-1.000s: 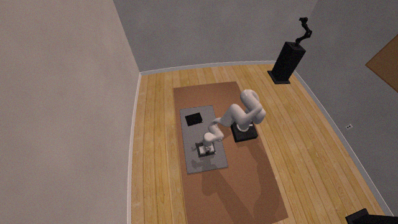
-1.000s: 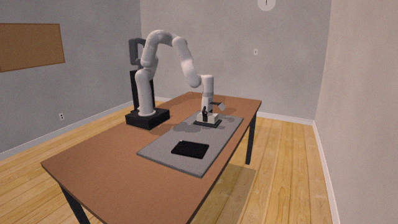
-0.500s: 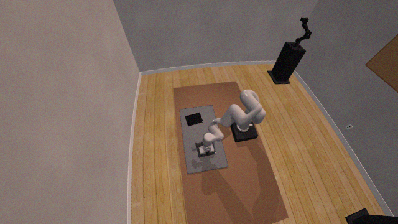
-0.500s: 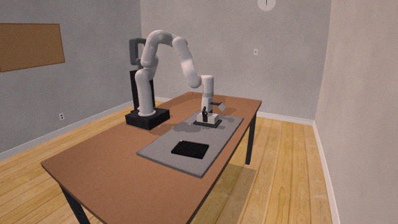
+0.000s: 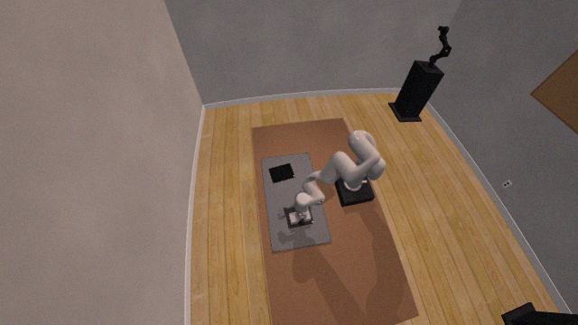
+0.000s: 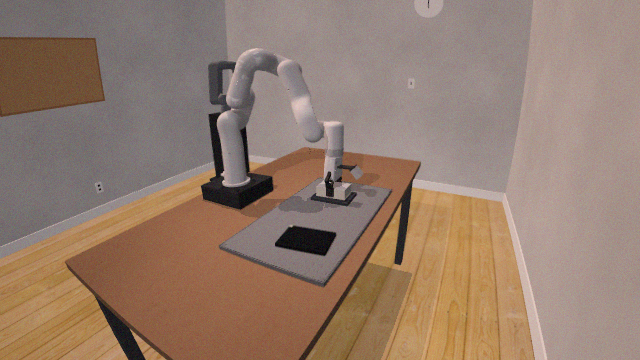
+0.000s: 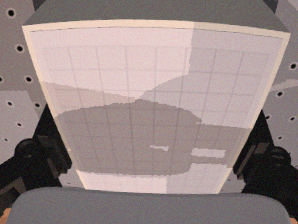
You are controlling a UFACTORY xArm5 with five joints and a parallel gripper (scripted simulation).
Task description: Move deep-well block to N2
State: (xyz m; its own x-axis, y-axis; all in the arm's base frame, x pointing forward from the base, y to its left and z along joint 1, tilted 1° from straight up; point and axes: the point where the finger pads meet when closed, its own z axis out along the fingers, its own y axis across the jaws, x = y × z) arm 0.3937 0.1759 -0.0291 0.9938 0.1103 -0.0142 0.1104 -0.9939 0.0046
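My gripper is now right at the white deep-well block.
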